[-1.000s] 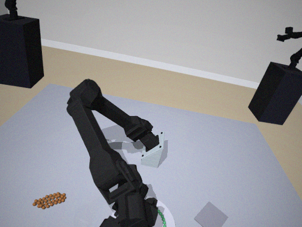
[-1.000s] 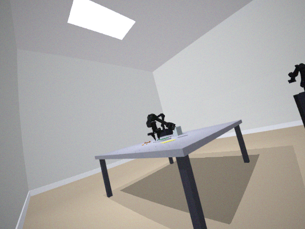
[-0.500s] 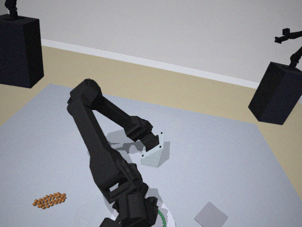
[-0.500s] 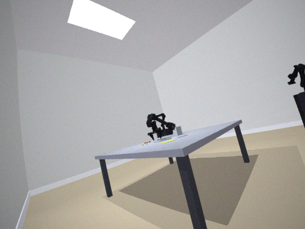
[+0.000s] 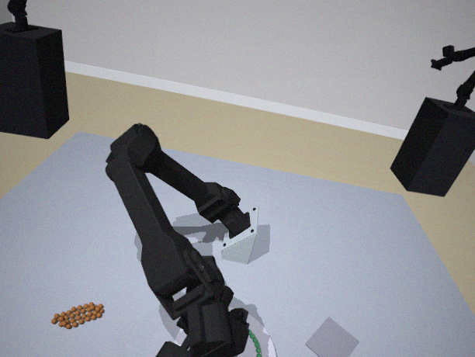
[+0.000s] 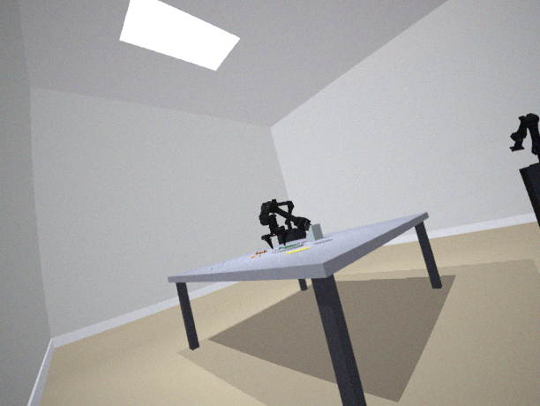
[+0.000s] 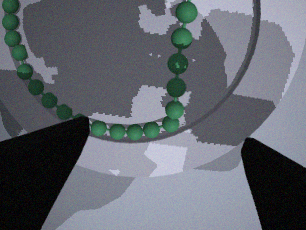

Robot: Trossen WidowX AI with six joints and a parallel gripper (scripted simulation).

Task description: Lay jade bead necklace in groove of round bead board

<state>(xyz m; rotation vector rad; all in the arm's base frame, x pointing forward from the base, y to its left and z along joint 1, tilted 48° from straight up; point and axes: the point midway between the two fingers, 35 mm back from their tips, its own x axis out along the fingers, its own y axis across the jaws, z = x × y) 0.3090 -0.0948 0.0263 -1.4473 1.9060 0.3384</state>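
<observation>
The round bead board lies 1 cm behind my gripper tip, 6 cm to the left of it and 1 cm below it. The rest, counted from my gripper tip: yellow strip: 19 cm ahead, 29 cm to the left, 2 cm below; then flat grey square: 6 cm behind, 30 cm to the left, 2 cm below.
</observation>
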